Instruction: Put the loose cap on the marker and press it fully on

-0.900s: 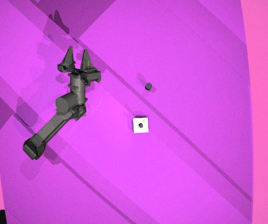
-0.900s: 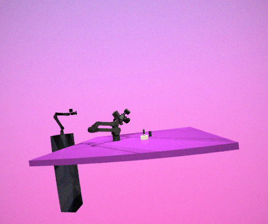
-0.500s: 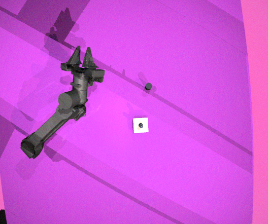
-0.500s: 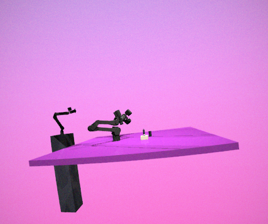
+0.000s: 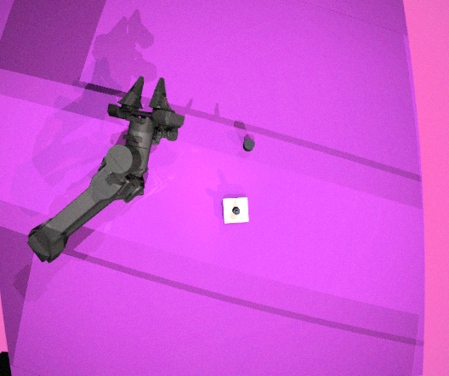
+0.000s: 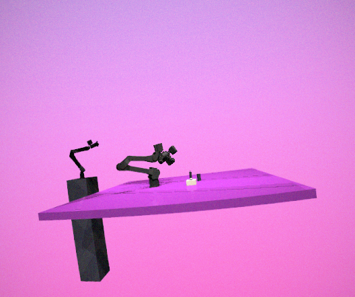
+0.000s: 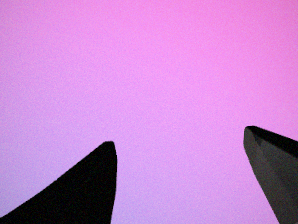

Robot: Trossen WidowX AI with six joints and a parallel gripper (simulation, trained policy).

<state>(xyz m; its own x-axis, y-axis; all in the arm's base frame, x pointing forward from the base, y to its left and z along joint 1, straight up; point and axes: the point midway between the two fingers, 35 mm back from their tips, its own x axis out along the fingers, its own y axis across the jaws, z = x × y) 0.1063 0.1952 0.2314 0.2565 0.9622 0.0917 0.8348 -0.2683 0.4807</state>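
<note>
The dark cap lies 22 cm ahead of my gripper tip, 14 cm to the right of it and 21 cm below it. Also, from my gripper tip: white holder block 17 cm ahead, 32 cm to the right, 22 cm below.
</note>
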